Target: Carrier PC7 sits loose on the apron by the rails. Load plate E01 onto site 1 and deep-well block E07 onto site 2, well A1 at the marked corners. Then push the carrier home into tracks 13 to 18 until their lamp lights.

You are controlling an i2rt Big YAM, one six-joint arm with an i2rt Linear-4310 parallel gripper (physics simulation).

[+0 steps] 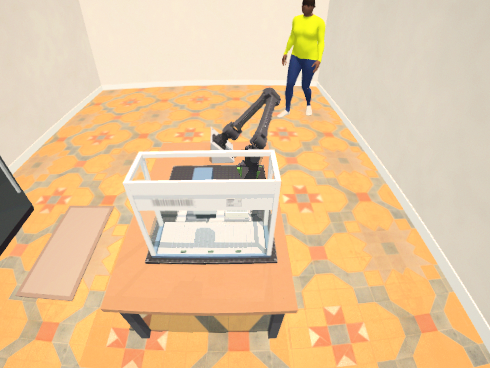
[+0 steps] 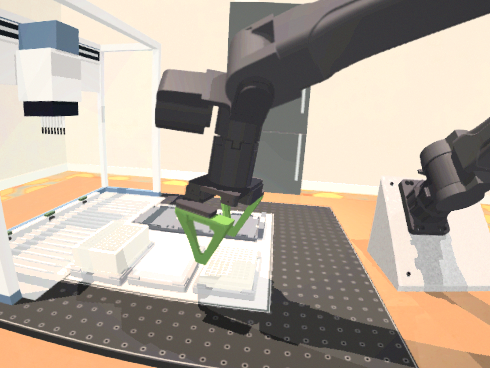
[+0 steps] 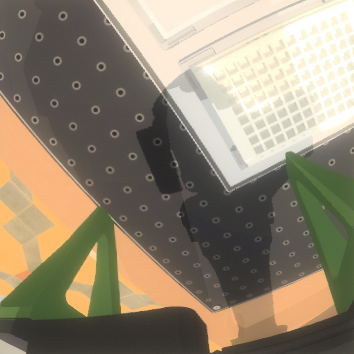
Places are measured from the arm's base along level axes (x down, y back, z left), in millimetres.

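Pixels of known places: gripper, fingertip midpoint: (image 1: 249,177) (image 2: 217,248) (image 3: 193,188); arm's base, link origin: (image 1: 218,142) (image 2: 421,208).
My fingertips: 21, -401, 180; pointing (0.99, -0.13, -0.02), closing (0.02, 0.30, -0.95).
For each thing: its top centre in the pictures, then the offset to it from my fingertips, as dx, dy, dz. "spot": a spot on its surface instead. Level surfaces: height alone.
- flat white plate, top centre: (image 2: 169,254) +68, -98, -90
- tall cream deep-well block, top centre: (image 2: 113,235) (image 1: 236,207) +41, -204, -89
- long grey carrier, surface spot: (image 2: 160,220) spot: +84, -180, -278
- pipetting head, top centre: (image 2: 49,53) -307, -425, -234
- black perforated board, surface height: dx +94
My gripper (image 1: 249,172) (image 2: 217,247) (image 3: 193,188) is open and empty, fingers pointing down above the white tray (image 2: 262,300) near its right end. Below it, a low pale plate with a grid of wells (image 2: 234,265) (image 3: 280,95), apparently load plate E01, sits in a nest; no label is readable. A flat white plate (image 2: 164,262) lies beside it. A tall cream deep-well block (image 2: 112,245), apparently E07, stands further left. The long grey carrier (image 2: 160,220) lies behind these plates, beside the ribbed white rails (image 2: 65,225); my gripper partly hides it.
The white frame (image 1: 202,187) (image 2: 156,110) encloses the rail deck. A pipetting head (image 2: 50,75) hangs inside it at left. The black perforated board (image 2: 320,260) (image 3: 95,110) lies under the tray. The arm's slanted white base (image 2: 390,240) stands at right. A person (image 1: 306,40) stands beyond the table.
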